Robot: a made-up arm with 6 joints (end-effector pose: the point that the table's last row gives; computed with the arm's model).
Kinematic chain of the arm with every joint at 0, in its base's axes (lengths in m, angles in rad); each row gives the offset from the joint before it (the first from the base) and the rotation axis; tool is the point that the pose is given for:
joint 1: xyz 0 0 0.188 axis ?
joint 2: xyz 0 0.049 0 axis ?
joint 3: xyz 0 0 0.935 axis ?
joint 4: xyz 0 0 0.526 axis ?
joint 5: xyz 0 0 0 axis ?
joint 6: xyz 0 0 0.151 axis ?
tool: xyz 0 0 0
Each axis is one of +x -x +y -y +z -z.
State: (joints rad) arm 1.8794 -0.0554 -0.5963 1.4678 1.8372 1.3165
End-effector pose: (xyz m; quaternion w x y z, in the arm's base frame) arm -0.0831 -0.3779 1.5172 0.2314 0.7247 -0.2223 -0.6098
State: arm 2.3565 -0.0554 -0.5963 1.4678 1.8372 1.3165
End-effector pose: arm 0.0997 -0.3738 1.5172 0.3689 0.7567 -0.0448 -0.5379
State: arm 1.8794 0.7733 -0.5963 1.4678 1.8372 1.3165
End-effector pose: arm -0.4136 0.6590 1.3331 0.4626 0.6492 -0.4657 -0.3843
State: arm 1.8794 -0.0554 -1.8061 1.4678 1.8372 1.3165
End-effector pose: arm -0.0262 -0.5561 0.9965 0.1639 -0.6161 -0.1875 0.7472
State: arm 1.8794 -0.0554 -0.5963 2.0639 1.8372 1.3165
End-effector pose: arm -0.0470 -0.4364 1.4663 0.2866 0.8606 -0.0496 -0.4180
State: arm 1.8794 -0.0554 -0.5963 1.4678 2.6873 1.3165
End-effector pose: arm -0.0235 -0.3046 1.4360 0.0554 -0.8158 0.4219 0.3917
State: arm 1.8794 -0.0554 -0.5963 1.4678 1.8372 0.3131
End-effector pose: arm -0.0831 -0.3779 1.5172 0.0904 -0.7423 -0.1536 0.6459
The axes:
joint 1: +z
joint 2: +y
joint 3: +y
joint 4: +z
joint 5: +y
joint 6: +z

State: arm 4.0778 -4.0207 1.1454 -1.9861 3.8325 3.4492
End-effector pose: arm -0.2304 -0.5442 -0.7934 0.0831 -0.2456 0.1846 -0.9480
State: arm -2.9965 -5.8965 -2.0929 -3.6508 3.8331 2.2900
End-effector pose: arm 0.0643 0.0073 1.0820 0.1971 -0.4141 0.0253 0.8883
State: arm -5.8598 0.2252 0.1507 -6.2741 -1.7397 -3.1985
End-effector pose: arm 0.2121 0.1478 1.6197 0.1437 0.6112 0.1537 -0.7630
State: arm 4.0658 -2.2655 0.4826 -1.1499 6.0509 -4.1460
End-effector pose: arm 0.8917 1.0474 -0.5661 0.4321 -0.8000 0.0917 -0.4060
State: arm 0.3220 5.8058 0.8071 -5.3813 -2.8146 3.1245
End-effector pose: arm -0.3203 -0.0953 1.3906 0.0435 0.7662 0.5733 -0.2870
